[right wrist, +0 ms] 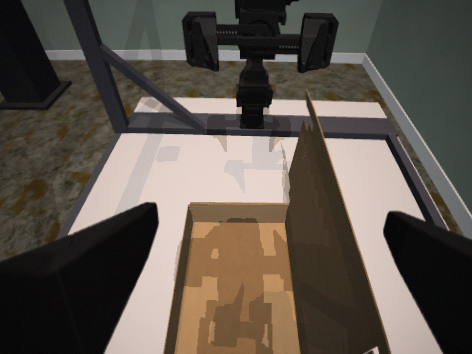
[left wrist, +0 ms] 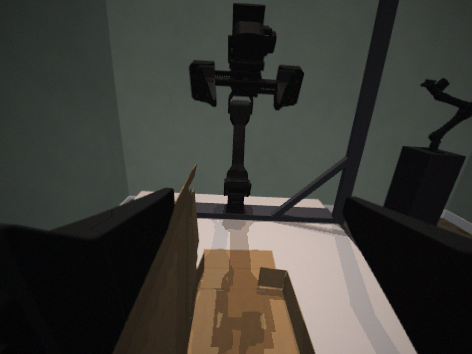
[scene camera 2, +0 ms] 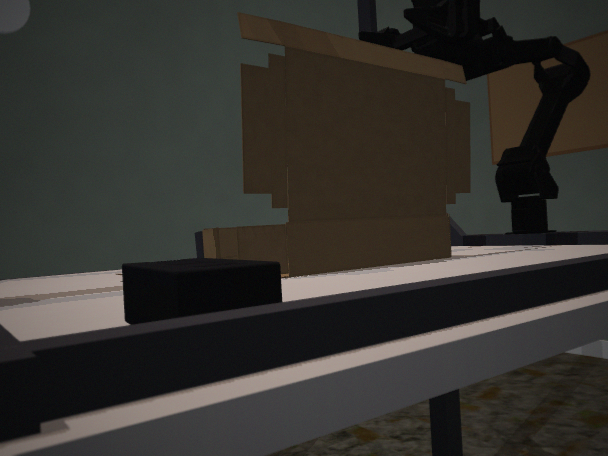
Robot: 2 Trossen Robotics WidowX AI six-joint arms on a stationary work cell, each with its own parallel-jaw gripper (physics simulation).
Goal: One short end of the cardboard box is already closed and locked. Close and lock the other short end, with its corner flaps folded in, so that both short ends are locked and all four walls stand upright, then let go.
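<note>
The cardboard box stands on the table, with its lid raised upright. Its closed short end stands upright at the far side in the right wrist view. The other end panel lies flat outward. One corner flap stands turned inward at that end; the lid hides the opposite corner. My left gripper is open and empty above the closed end. My right gripper is open and empty above the open end.
A black block sits near the table's edge in the scene view. A dark frame post with a diagonal brace rises at the table's side. The tall lid stands beside the box interior, along one long wall.
</note>
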